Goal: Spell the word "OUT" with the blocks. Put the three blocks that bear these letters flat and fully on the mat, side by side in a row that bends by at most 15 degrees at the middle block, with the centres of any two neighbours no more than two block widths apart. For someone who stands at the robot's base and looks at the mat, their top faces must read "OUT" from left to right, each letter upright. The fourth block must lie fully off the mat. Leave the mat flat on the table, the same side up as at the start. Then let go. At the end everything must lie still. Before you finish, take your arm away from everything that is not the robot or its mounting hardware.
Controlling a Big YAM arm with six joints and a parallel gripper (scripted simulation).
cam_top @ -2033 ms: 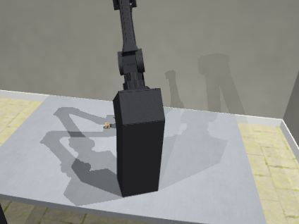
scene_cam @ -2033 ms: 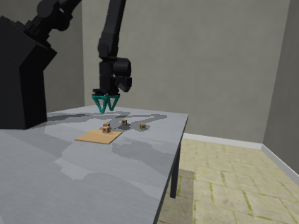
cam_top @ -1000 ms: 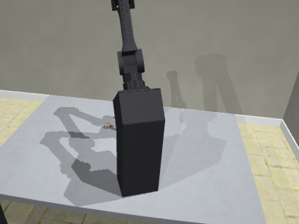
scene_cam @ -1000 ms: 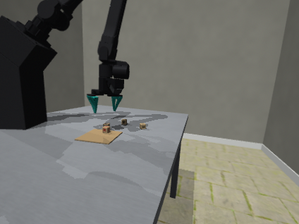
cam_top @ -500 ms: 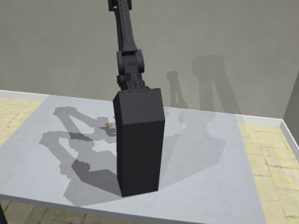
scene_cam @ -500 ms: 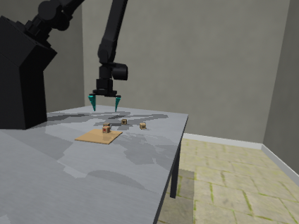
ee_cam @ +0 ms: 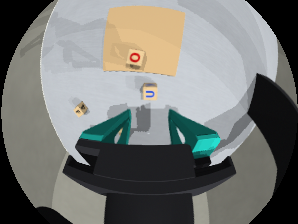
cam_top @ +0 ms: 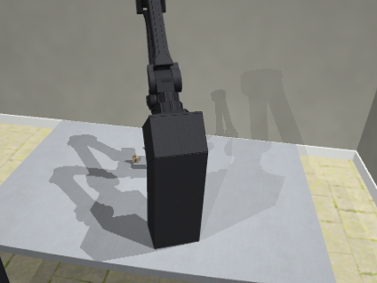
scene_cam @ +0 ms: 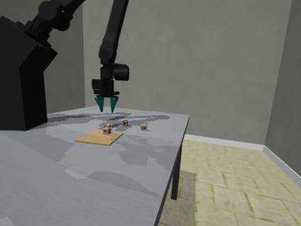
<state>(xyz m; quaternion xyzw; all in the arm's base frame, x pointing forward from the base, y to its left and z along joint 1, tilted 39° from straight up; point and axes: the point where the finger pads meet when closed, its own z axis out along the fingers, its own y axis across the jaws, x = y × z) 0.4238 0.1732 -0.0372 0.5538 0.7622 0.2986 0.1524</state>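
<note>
Right now the tan mat is 6 cm ahead of my hand, 9 cm to the right of it and 9 cm below it.
</note>
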